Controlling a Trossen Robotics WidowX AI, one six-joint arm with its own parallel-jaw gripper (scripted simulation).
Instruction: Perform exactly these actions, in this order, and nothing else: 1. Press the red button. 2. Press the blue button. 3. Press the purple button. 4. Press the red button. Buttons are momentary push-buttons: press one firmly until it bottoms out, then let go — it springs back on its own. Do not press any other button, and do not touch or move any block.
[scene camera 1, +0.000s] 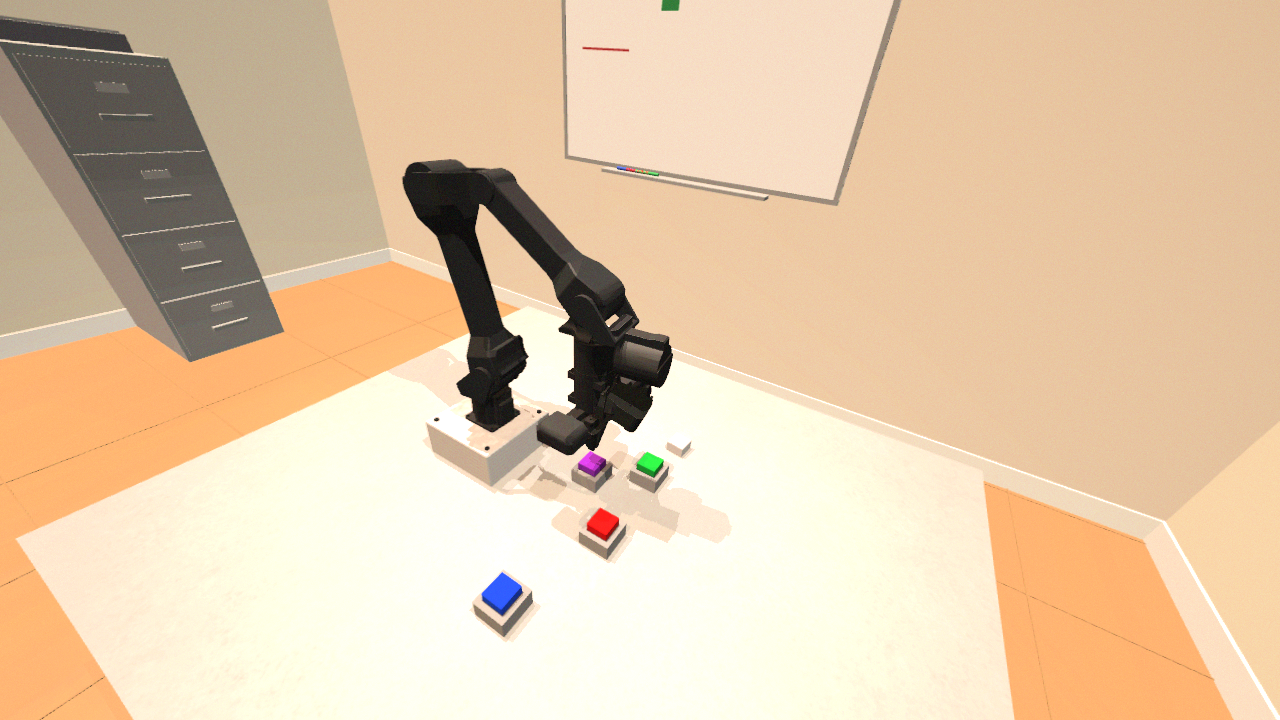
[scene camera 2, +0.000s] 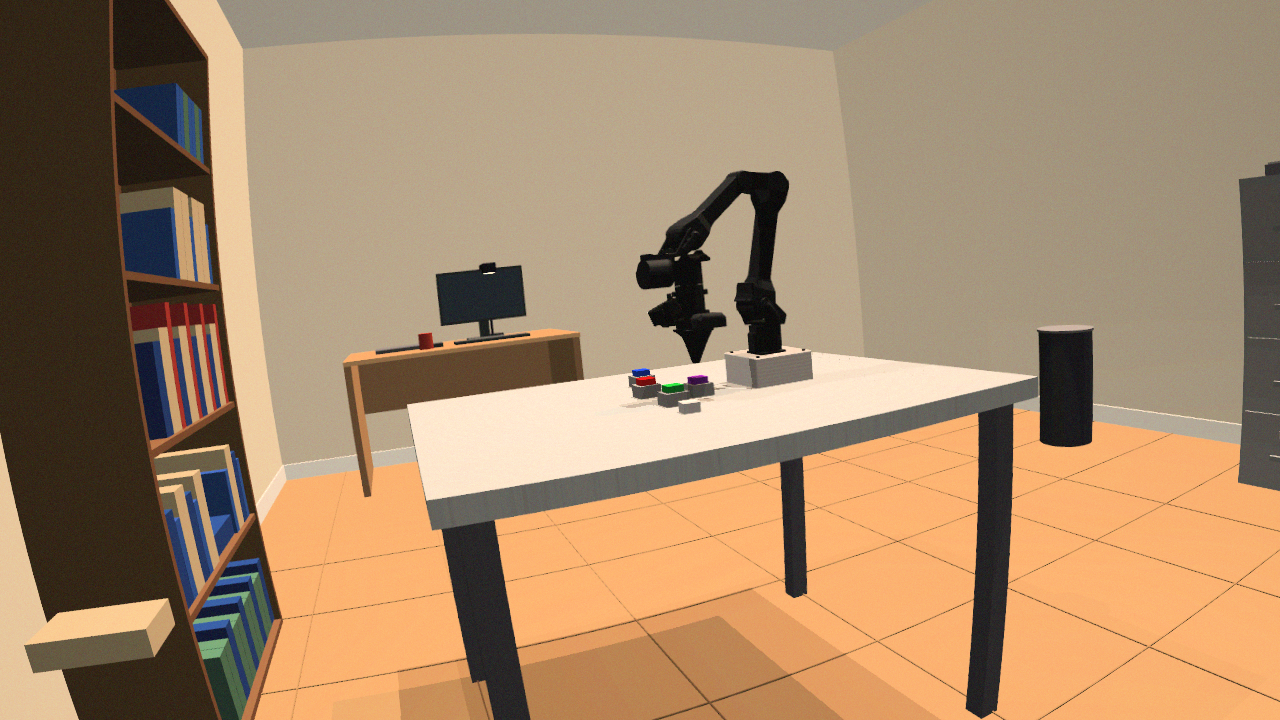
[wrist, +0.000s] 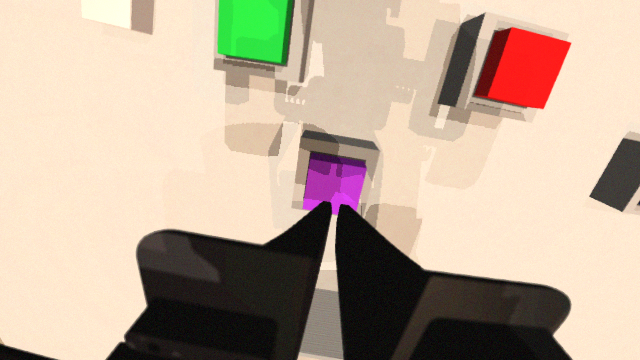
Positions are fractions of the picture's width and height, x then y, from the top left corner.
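Observation:
My gripper (scene camera 2: 0.54, 0.50), which I find again in the wrist view (wrist: 0.52, 0.59), is shut, and it holds nothing. There is a purple button (wrist: 0.53, 0.50) as well as a red button (wrist: 0.81, 0.19). I also see a blue button (scene camera 1: 0.39, 0.83).

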